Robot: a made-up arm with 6 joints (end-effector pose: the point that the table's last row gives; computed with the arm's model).
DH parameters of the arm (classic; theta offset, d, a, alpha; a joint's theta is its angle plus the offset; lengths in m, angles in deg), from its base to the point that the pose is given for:
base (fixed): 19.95 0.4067 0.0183 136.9
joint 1: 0 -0.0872 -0.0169 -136.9
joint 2: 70.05 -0.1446 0.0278 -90
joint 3: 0 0.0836 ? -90
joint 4: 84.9 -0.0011 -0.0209 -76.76
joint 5: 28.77 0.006 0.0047 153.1
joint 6: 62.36 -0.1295 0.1 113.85
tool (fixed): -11.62 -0.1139 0 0
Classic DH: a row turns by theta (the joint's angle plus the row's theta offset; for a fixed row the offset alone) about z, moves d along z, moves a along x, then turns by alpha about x.
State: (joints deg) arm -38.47 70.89 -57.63 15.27 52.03 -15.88
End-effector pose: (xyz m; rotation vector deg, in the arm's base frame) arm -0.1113 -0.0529 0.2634 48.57 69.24 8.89
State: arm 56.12 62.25 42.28 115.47 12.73 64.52
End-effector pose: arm 0.0925 0.1394 0.1008 106.31 -11.13 -72.95
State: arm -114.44 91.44 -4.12 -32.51 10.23 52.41
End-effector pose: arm 0.0140 -0.1679 0.2902 51.91 -55.92 -125.56
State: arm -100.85 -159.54 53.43 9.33 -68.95 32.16
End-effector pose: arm -0.1334 0.1214 0.2982 -9.87 -41.24 148.19
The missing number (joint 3, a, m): 0.0495
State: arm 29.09 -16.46 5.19 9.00 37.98 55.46
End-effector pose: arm -0.0461 0.1817 0.1609 59.88 27.22 -72.64
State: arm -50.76 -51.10 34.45 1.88 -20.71 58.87
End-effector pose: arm -0.2851 0.0416 0.4565 -49.13 99.81 -105.52
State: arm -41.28 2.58 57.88 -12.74 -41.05 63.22
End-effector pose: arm -0.1808 -0.0573 0.5235 -111.51 75.06 -77.74
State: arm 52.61 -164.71 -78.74 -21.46 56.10 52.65
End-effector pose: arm 0.0995 -0.1197 0.2998 -51.31 119.85 73.90
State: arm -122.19 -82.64 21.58 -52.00 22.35 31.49
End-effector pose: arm -0.0533 -0.2002 0.4756 -92.52 79.20 0.19
